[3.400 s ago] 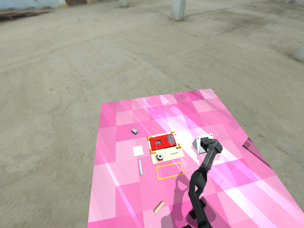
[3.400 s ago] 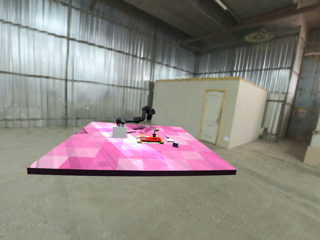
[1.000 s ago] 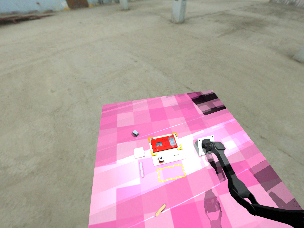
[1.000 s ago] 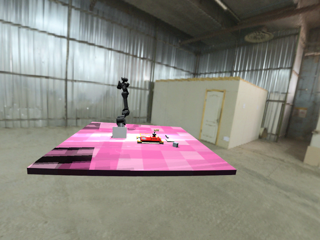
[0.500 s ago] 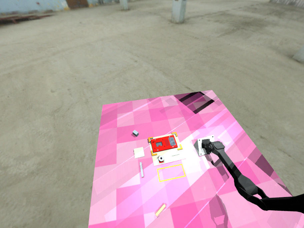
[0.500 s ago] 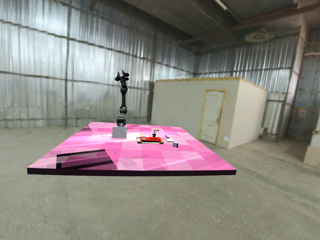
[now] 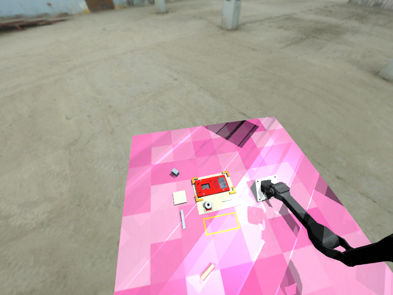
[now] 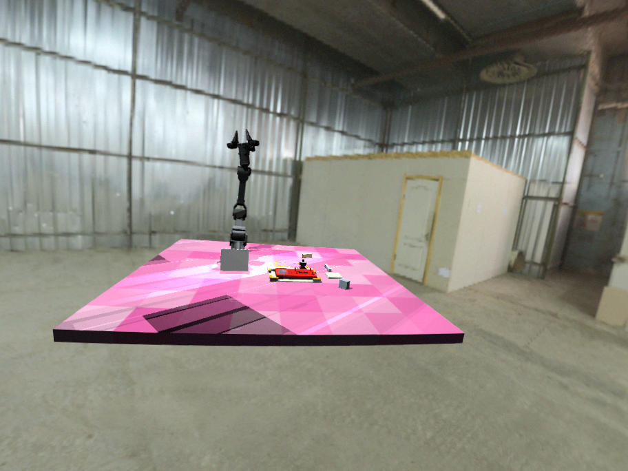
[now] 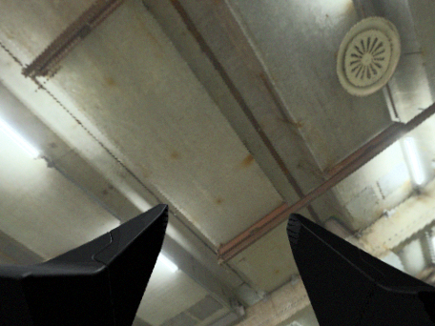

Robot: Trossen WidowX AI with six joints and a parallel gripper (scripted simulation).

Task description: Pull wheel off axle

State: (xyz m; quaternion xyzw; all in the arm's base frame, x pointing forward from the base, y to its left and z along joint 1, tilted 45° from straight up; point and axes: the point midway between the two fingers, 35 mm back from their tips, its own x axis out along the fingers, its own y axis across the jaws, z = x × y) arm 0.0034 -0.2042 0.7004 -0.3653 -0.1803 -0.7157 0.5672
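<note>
My gripper tip is now 71 cm above the wheel, 40 cm short of it and 31 cm to the left of it. Round my gripper tip: tan stick: 74 cm below, 46 cm ahead, 2 cm to the right; dark upright axle: 72 cm below, 40 cm ahead, 30 cm to the right; white square: 75 cm below, 56 cm ahead, 39 cm to the right.
</note>
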